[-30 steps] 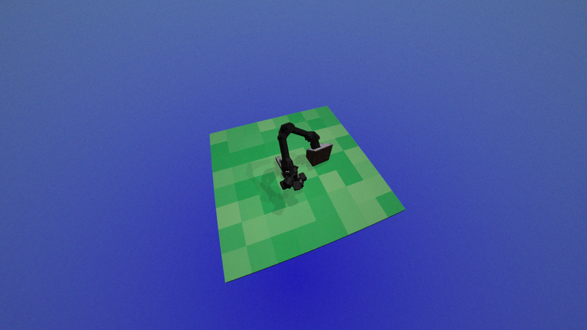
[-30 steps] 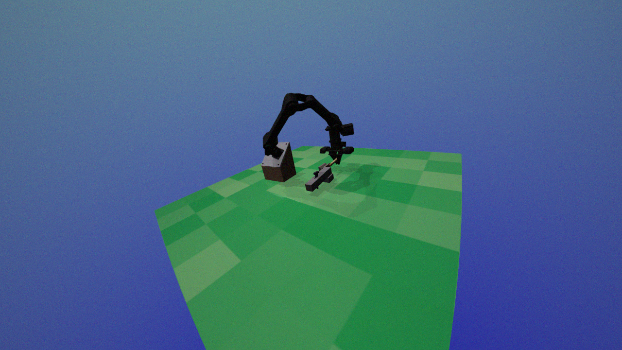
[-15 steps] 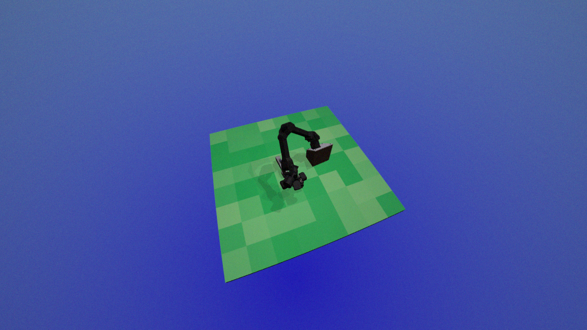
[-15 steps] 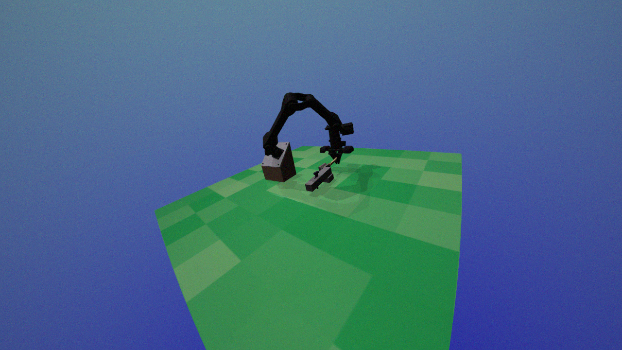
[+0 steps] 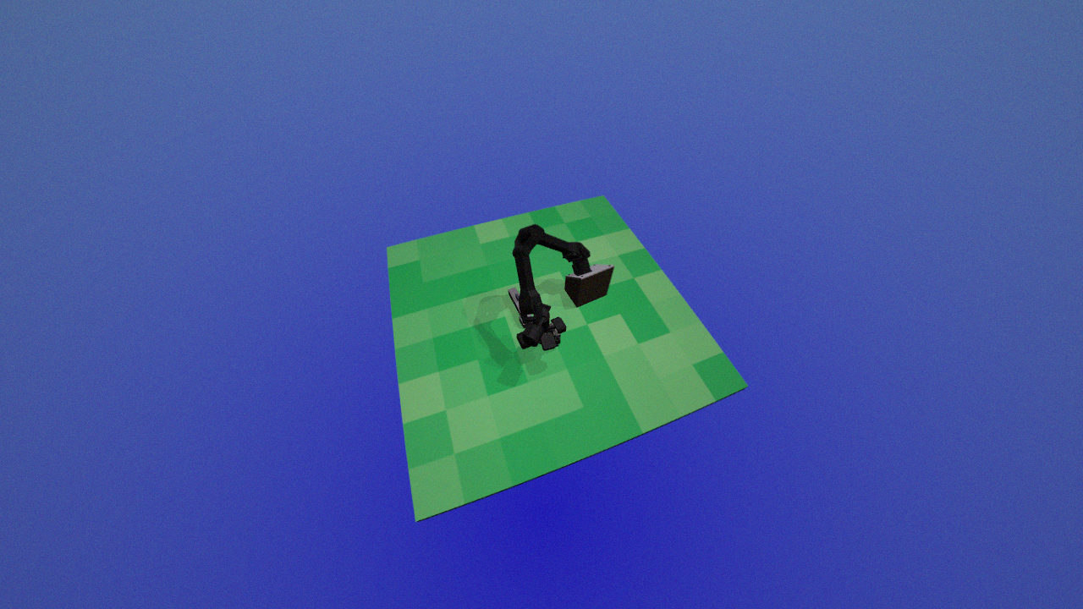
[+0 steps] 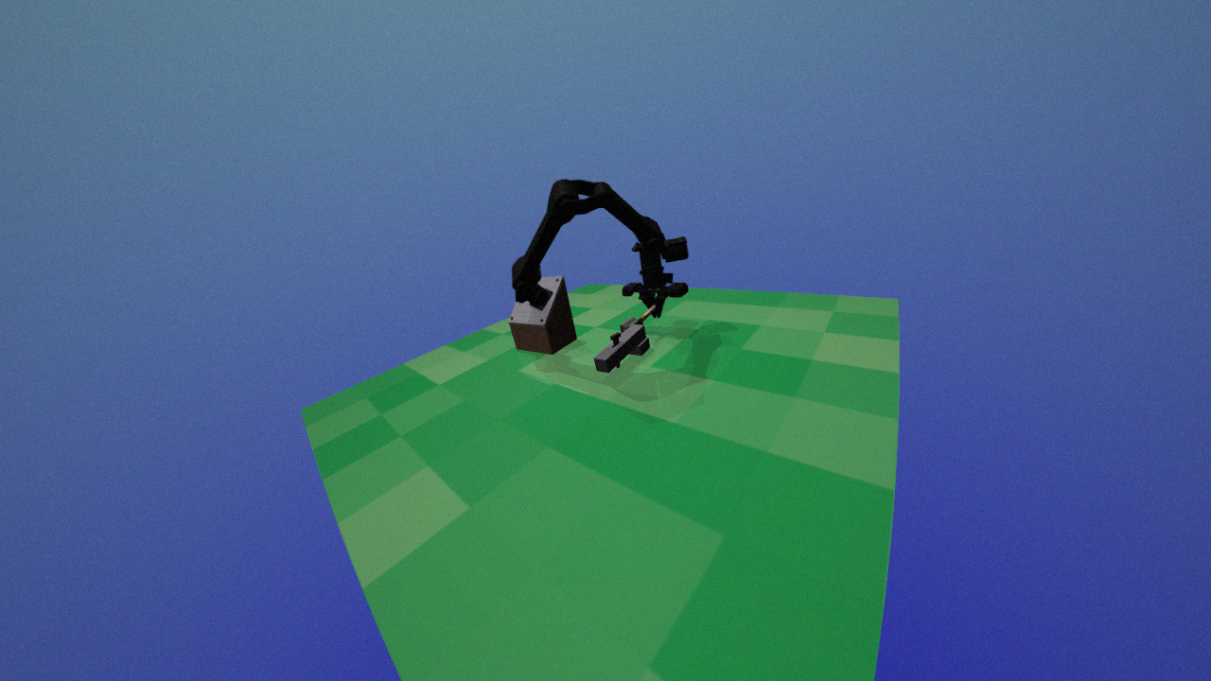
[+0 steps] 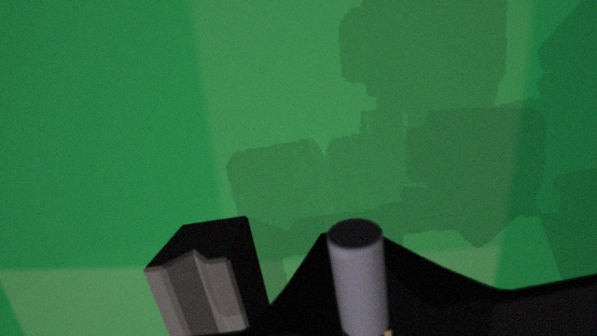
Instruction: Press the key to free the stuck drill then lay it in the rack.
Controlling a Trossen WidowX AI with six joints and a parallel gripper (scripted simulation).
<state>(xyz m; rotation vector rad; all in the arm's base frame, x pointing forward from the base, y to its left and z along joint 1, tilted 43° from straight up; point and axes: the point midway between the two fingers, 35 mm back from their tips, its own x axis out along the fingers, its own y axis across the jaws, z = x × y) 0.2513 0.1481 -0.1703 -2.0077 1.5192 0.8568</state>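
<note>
Now: gripper tip 4 cm to the left of the drill, 3 cm below it and 1 cm short of it. Also, from my gripper tip: dark part (22 cm to the right, 5 cm ahead, 1 cm above); then rack (6 cm behind, 5 cm to the right, 2 cm below).
</note>
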